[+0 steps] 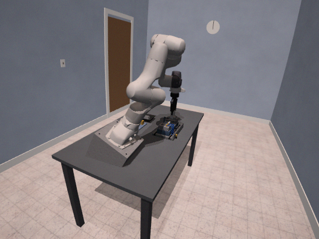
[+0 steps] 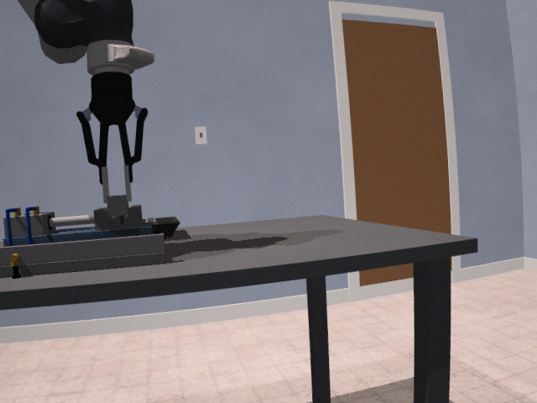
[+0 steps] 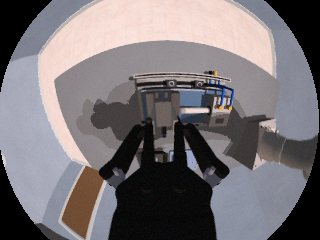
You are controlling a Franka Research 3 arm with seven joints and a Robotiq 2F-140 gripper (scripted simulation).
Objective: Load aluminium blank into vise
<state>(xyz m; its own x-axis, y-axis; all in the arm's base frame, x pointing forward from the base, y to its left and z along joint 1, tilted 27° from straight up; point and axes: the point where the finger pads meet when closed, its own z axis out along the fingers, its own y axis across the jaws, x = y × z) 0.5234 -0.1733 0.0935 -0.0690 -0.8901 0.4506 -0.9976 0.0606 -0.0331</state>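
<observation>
Right now the work stop is 50 mm to the left of my hand and 50 mm below it. Also, from my hand: vise guard rail 100 mm below, 80 mm to the right, 80 mm behind; vise 100 mm below, 70 mm behind, 10 mm to the left; brass blank 290 mm to the left, 110 mm below, 50 mm behind.
</observation>
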